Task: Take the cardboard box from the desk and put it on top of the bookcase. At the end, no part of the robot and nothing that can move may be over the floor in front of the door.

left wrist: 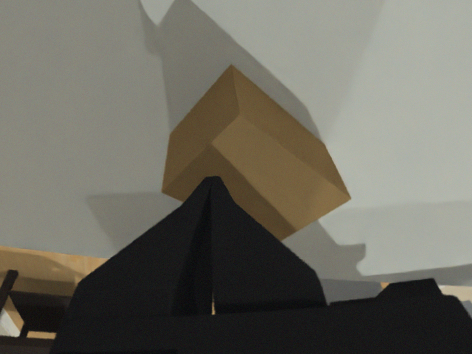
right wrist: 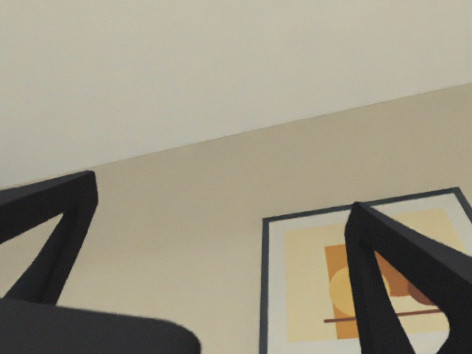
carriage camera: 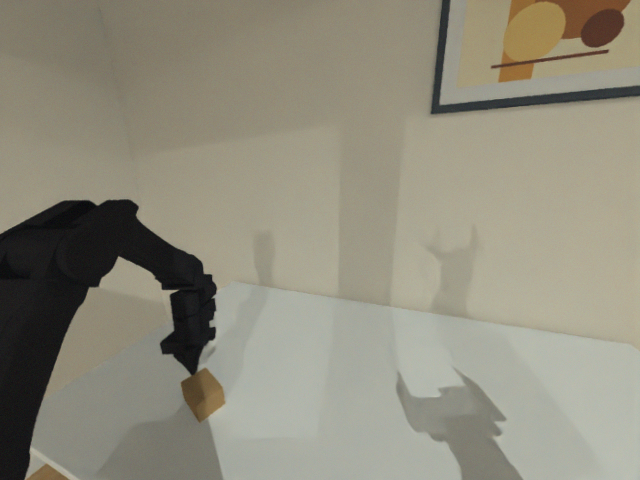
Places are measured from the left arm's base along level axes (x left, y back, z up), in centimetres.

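Pixels of known places: left gripper, fingertip midpoint: (left wrist: pixel 213 187) (carriage camera: pixel 194 373); right gripper, fingertip midpoint: (right wrist: pixel 223 200).
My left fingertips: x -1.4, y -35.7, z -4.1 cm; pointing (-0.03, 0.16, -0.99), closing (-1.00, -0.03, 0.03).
Behind a point stands the place of what it marks.
The brown cardboard box (carriage camera: pixel 202 395) {x -5.7, y -30.8, z -5.3 cm} (left wrist: pixel 265 170) {x -4.0, y -35.5, z -5.3 cm} sits on the pale desk (carriage camera: pixel 361 361) {x -44.3, y -44.7, z -10.3 cm} (left wrist: pixel 75 125) {x 7.0, y -35.3, z -10.3 cm}, turned at an angle to its edge. My left gripper (carriage camera: pixel 193 370) {x -1.4, y -35.7, z -4.1 cm} (left wrist: pixel 213 187) {x -1.4, y -35.7, z -4.1 cm} is shut with its fingertips together and nothing between them. In the left wrist view its tips overlap the near side of the box; whether they touch it I cannot tell. My right gripper (right wrist: pixel 223 200) {x -62.4, y -3.9, z 43.6 cm} is open and empty, pointing up toward the wall and ceiling. The bookcase and the door do not show.
A wall stands behind the desk, with a framed picture (carriage camera: pixel 436 62) {x -69.5, y -71.3, z 75.3 cm} (right wrist: pixel 265 280) {x -70.7, y -70.7, z 83.9 cm} on it. Another wall meets it in a corner at the picture's left. Wooden floor (carriage camera: pixel 47 472) {x 89.2, y -60.2, z -82.3 cm} shows past the desk's near edge. Arm shadows fall across desk and wall.
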